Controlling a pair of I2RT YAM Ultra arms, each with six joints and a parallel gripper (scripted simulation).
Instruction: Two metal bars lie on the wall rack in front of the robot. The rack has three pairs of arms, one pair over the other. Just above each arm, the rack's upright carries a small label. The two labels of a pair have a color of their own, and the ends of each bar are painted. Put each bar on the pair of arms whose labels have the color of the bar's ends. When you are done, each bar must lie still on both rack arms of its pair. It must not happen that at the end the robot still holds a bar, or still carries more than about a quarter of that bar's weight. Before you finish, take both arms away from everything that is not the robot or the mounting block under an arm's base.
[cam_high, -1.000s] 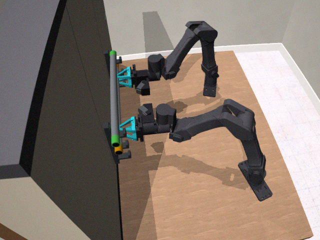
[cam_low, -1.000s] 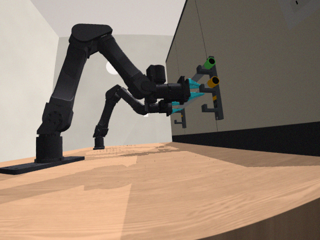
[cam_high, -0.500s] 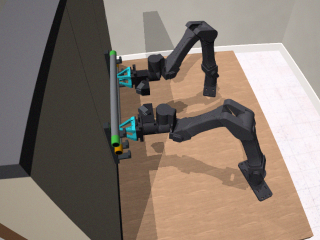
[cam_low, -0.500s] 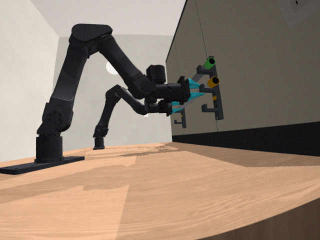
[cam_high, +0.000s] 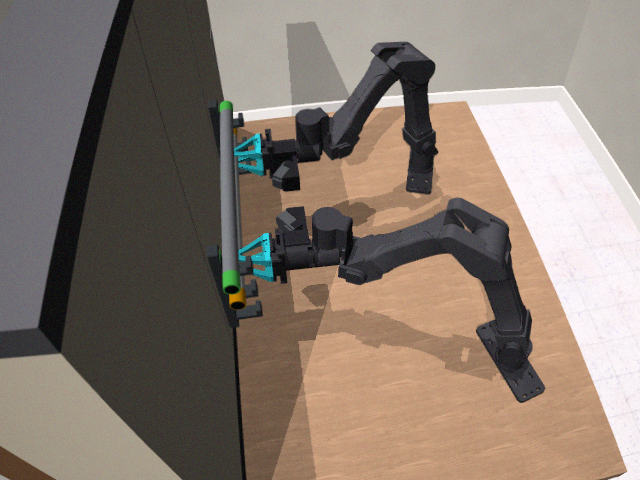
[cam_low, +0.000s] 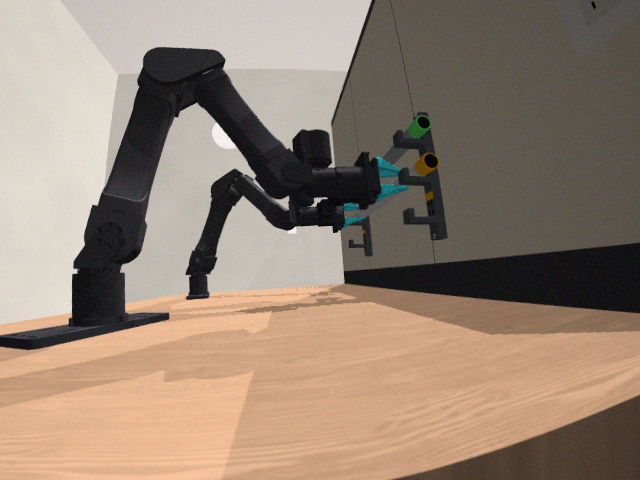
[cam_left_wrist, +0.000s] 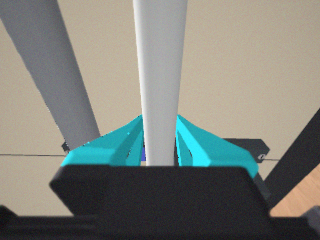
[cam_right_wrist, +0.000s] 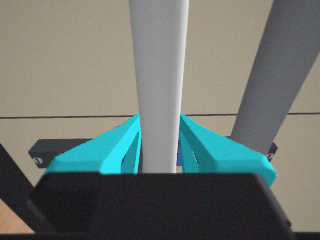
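Right now my right hand is 20 mm short of the orange-ended bar and 150 mm to the right of it. From my right hand the other things lie so: black baseboard: 60 mm ahead, 180 mm to the left, 200 mm below; then dark wall panel: 120 mm ahead, 170 mm to the left, 190 mm above; then green-ended bar: 20 mm ahead, 150 mm to the left, 80 mm above.
My left hand is 140 mm to the left of the green-ended bar, 80 mm below it and 10 mm past it. Also, from my left hand: black baseboard 200 mm below, 110 mm to the right, 30 mm ahead; orange-ended bar 150 mm to the right, 10 mm behind; dark wall panel 190 mm above, 120 mm to the right, 90 mm ahead.
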